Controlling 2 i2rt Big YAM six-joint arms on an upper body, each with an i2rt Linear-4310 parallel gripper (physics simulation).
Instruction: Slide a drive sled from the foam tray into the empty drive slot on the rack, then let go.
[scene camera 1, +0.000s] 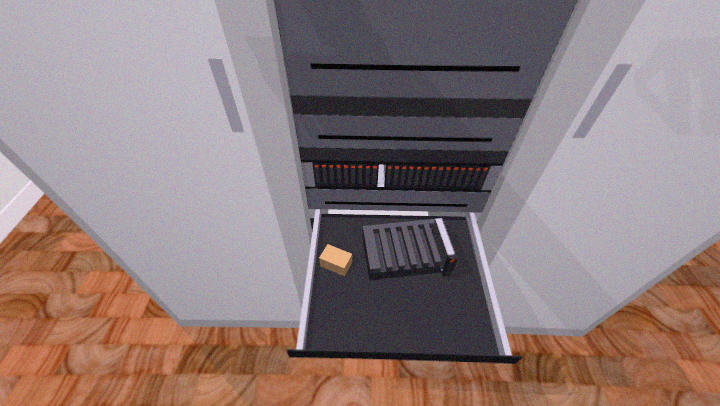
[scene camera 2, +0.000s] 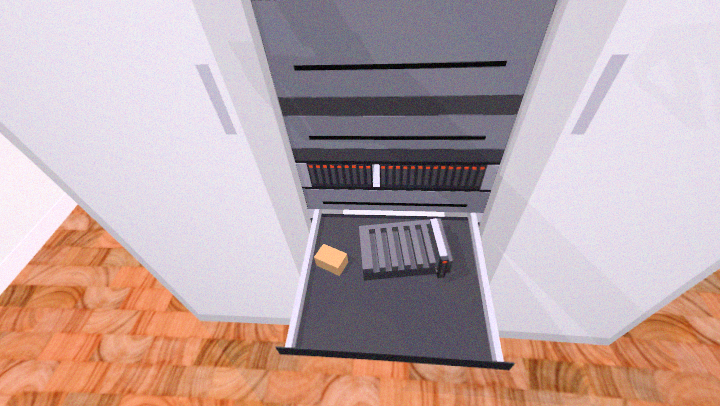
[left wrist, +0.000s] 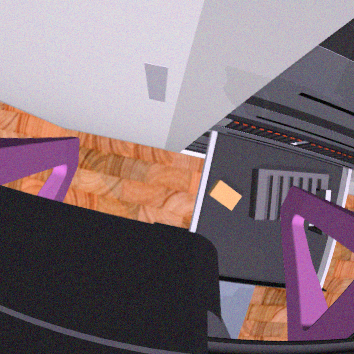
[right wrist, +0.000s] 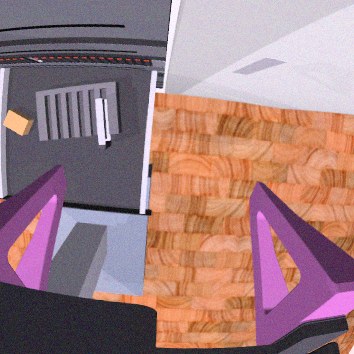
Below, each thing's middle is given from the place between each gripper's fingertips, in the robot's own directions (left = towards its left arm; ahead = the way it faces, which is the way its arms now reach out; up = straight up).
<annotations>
Right now my right hand is 560 mm above the grey drive sled (scene camera 1: 448, 258), 140 mm to the right of it and 20 mm past it. Also, from my right hand: grey foam tray (scene camera 2: 402, 249) 610 mm below, 220 mm to the left, 10 mm ahead.
My left gripper is now 610 mm above the grey foam tray, 350 mm to the left of it and 10 mm short of it. The rest, counted from my left hand: grey drive sled (560 mm below, 430 mm to the right, 20 mm behind).
</annotations>
